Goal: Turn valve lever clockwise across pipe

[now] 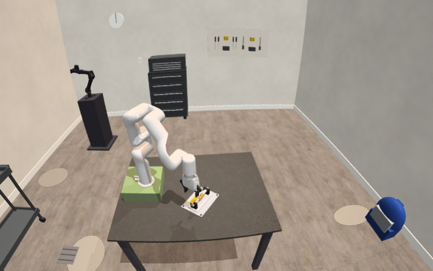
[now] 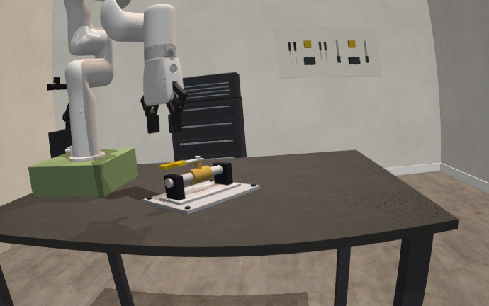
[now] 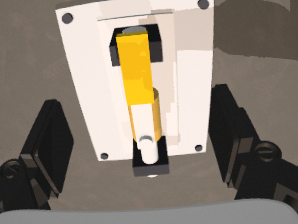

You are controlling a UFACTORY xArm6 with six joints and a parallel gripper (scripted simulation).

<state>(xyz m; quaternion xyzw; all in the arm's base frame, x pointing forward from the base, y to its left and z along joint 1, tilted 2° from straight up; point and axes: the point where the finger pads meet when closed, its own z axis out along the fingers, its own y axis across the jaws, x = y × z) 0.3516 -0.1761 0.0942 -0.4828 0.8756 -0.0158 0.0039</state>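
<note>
My gripper is now 8 cm above the valve lever, 4 cm to the right of it and 3 cm short of it.
</note>
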